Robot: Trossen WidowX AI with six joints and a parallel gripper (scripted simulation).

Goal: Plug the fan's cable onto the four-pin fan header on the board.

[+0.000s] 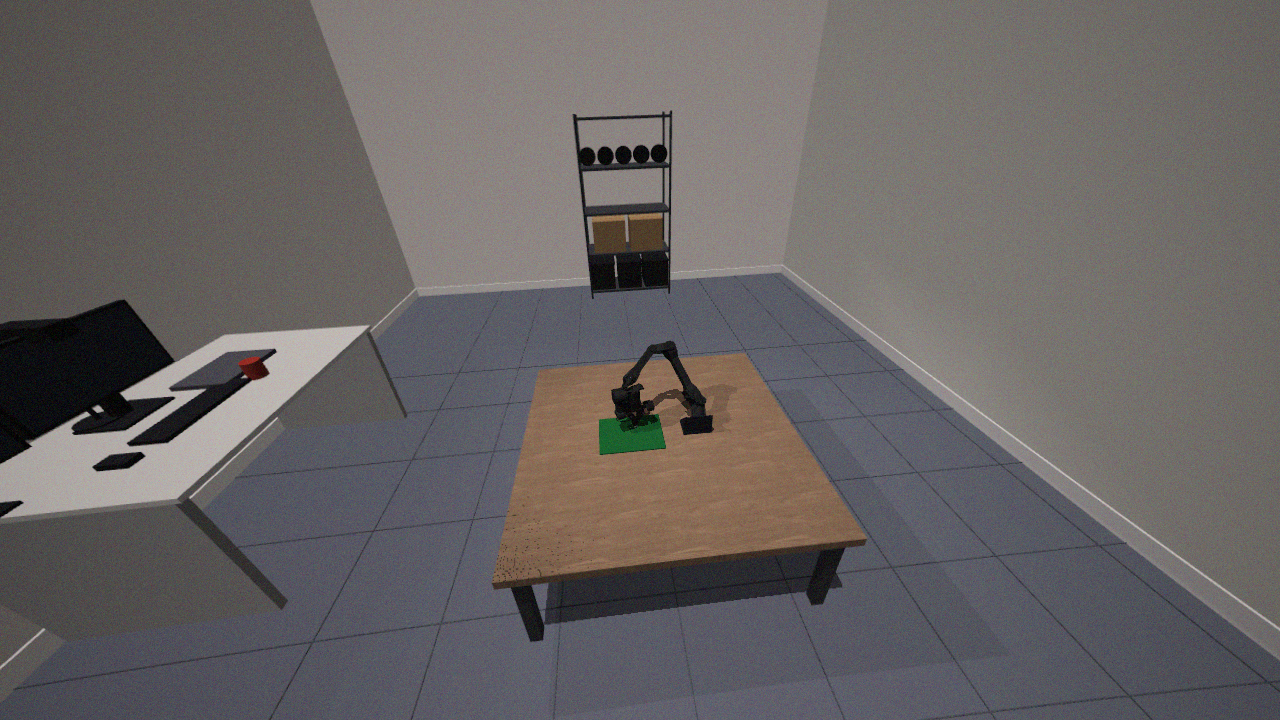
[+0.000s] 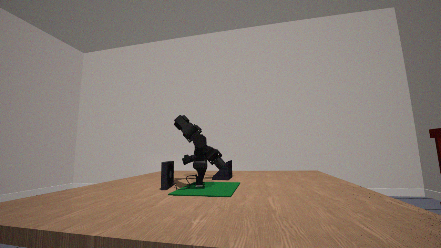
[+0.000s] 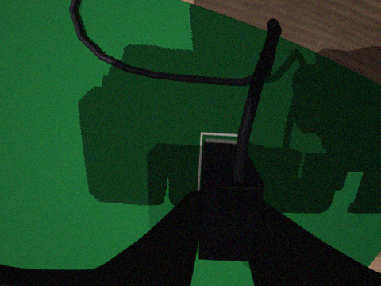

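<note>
The black fan plug is 10 mm to the right of my gripper tip and 10 mm above it. Also, from my gripper tip: black fan: 140 mm to the right, 40 mm ahead, 40 mm above; green board: 50 mm to the left, 40 mm below, 20 mm ahead; four-pin header: 20 mm below, 10 mm to the right.
</note>
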